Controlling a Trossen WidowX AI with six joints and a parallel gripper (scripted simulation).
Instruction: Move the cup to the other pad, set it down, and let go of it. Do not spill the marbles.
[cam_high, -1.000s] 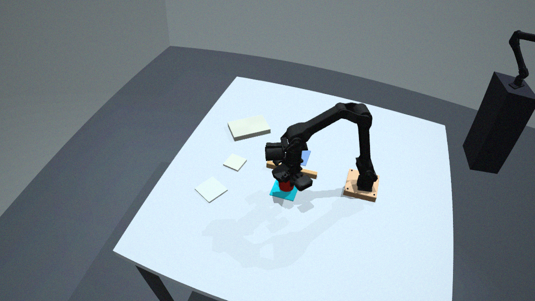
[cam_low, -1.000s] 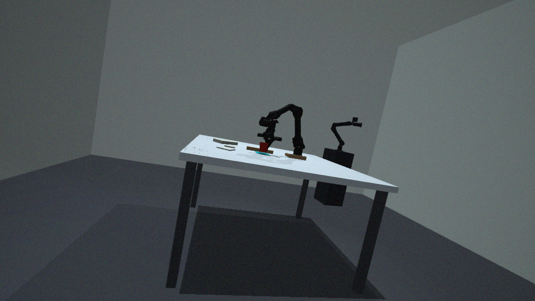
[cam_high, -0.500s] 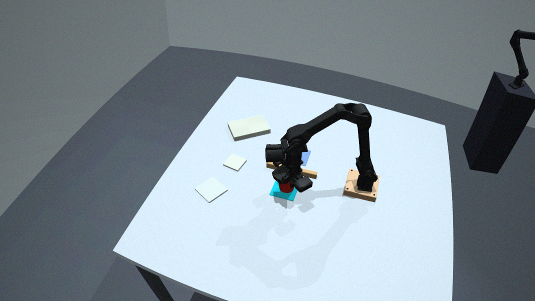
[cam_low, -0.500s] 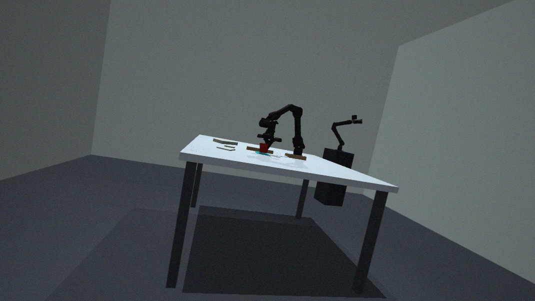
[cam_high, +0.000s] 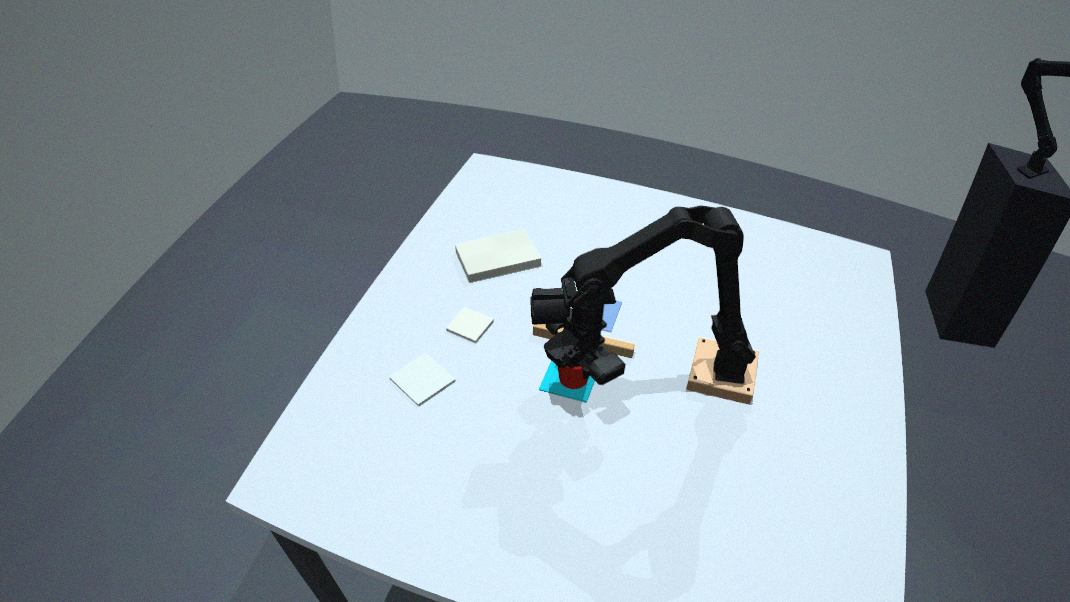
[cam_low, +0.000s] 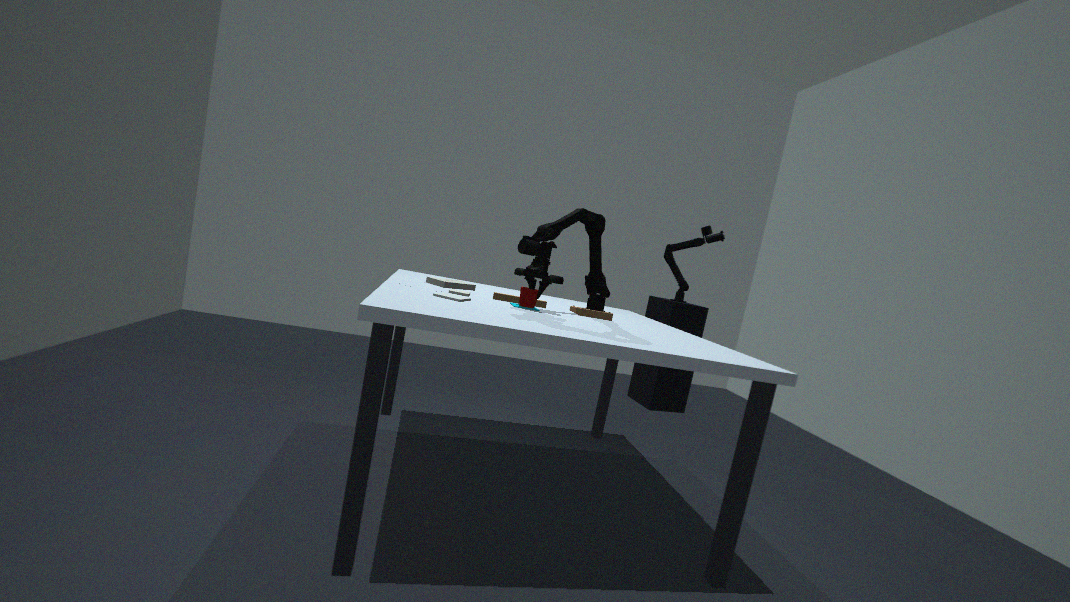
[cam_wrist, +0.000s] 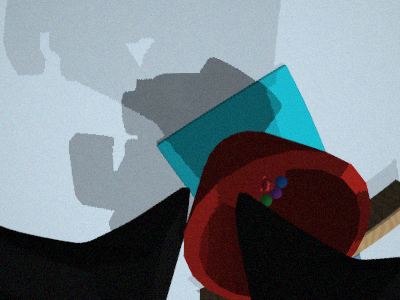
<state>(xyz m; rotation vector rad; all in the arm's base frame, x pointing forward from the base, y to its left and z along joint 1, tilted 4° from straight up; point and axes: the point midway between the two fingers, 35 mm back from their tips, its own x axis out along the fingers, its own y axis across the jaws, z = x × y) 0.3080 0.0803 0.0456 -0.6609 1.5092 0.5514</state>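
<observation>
Right now my gripper tip is 20 mm short of the red cup and 20 mm to the left of it. From my gripper tip the other things lie so: white block 260 mm ahead, 360 mm to the right, 30 mm below; bright cyan pad 30 mm ahead, 20 mm to the right, 50 mm below; wooden bar 10 mm ahead, 120 mm to the right, 40 mm below.
</observation>
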